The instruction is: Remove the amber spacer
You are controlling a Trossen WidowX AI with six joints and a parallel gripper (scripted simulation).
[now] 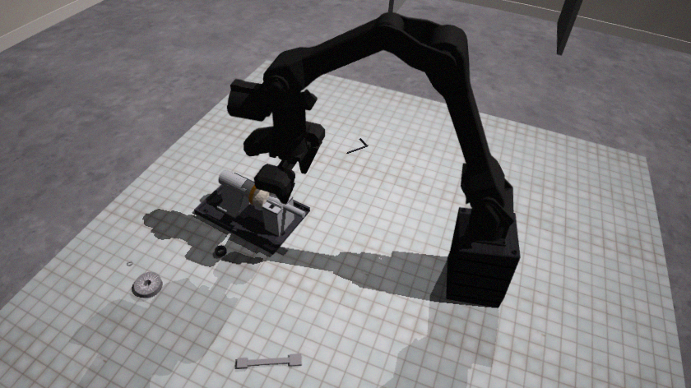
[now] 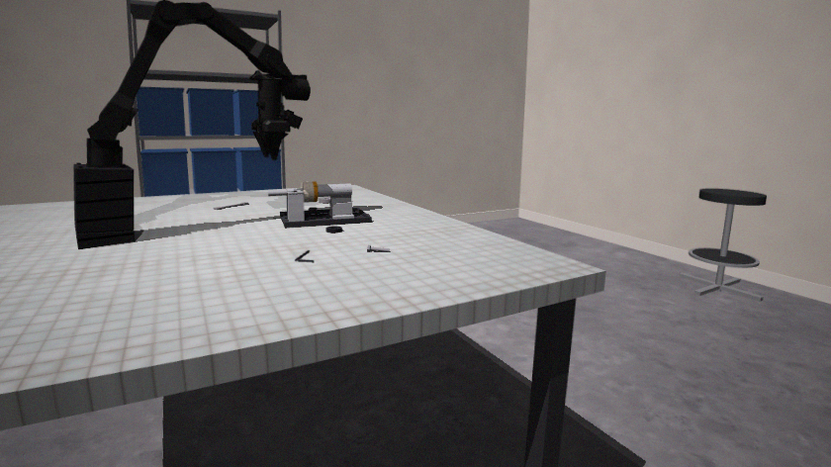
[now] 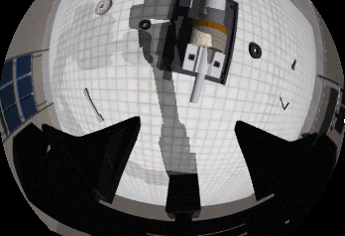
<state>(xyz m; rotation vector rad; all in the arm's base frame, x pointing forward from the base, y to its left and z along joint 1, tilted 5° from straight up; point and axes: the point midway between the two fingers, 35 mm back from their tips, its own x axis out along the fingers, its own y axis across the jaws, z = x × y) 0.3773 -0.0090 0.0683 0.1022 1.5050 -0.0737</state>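
Right now my hand is 13 cm above the grey shaft, 6 cm short of it and 3 cm to the left of it. From my hand the other things lie so: amber spacer (13 cm below, 10 cm ahead, 4 cm to the right); then grey disc (26 cm ahead, 20 cm to the left, 20 cm below); then screw (40 cm to the right, 20 cm below, 7 cm ahead).
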